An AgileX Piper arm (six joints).
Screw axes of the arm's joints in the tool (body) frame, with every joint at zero. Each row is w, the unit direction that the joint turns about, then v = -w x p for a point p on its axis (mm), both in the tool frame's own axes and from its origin. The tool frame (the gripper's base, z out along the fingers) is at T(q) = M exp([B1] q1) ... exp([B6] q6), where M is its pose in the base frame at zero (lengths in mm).
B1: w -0.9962 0 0.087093 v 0 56.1 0
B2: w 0 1 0 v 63.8 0 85
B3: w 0 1 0 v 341.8 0 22
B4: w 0 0 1 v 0 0 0
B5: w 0 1 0 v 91 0 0
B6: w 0 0 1 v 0 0 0
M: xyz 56.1 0 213.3 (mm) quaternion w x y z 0.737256 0 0.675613 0
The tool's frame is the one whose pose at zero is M.
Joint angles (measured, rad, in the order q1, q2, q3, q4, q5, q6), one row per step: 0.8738, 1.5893, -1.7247, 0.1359, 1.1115, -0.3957; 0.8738, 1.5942, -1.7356, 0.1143, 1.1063, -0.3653; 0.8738, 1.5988, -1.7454, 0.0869, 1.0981, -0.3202; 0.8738, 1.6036, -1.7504, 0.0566, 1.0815, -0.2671; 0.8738, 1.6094, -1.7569, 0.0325, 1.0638, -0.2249; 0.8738, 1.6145, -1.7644, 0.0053, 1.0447, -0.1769; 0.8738, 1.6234, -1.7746, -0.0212, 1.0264, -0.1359; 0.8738, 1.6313, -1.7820, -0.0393, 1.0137, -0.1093; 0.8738, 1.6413, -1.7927, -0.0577, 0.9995, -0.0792; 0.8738, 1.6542, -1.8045, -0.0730, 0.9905, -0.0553; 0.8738, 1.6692, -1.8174, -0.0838, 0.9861, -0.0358; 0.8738, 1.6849, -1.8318, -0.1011, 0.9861, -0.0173
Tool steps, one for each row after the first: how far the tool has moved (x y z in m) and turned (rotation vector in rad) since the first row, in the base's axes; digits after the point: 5 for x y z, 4 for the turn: 0.00248, 0.00020, 0.00165, 0.0049, -0.0063, -0.0288; 0.00540, 0.00019, 0.00325, 0.0136, -0.0103, -0.0701; 0.00893, 0.00053, 0.00390, 0.0273, -0.0144, -0.1184; 0.01226, 0.00145, 0.00482, 0.0435, -0.0209, -0.1561; 0.01564, 0.00211, 0.00643, 0.0637, -0.0286, -0.1978; 0.01957, 0.00359, 0.00754, 0.0813, -0.0386, -0.2332; 0.02258, 0.00502, 0.00782, 0.0923, -0.0456, -0.2557; 0.02598, 0.00695, 0.00846, 0.1074, -0.0525, -0.2803; 0.02953, 0.00941, 0.00802, 0.1160, -0.0564, -0.2997; 0.03301, 0.01231, 0.00677, 0.1206, -0.0560, -0.3154; 0.03679, 0.01480, 0.00542, 0.1185, -0.0600, -0.3317
